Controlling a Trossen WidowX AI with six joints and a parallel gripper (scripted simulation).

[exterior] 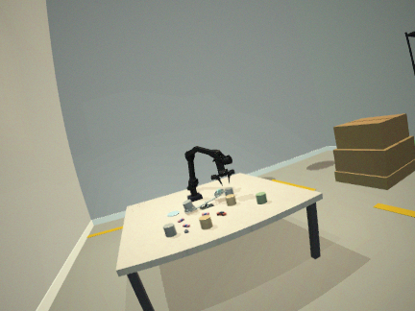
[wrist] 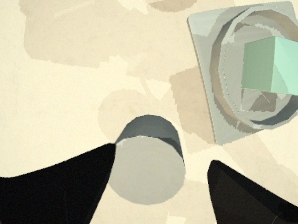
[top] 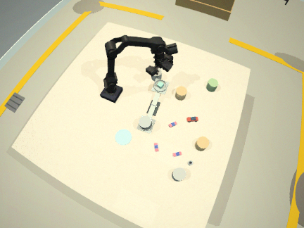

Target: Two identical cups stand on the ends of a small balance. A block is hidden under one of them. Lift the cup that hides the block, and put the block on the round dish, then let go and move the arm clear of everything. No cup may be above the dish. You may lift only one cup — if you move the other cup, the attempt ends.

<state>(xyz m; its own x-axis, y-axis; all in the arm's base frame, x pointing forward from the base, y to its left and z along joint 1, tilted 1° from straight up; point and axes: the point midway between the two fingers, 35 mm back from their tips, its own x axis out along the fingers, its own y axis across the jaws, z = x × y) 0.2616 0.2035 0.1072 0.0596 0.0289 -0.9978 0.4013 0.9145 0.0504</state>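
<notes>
The pale blue round dish lies 450 mm to the right of my gripper tip, 100 mm below it and 60 mm behind it. Round my gripper tip: red toy 290 mm ahead, 190 mm to the right, 90 mm below; balance beam 200 mm to the right, 70 mm below, 40 mm ahead; green cylinder 340 mm ahead, 110 mm to the left, 70 mm below.
</notes>
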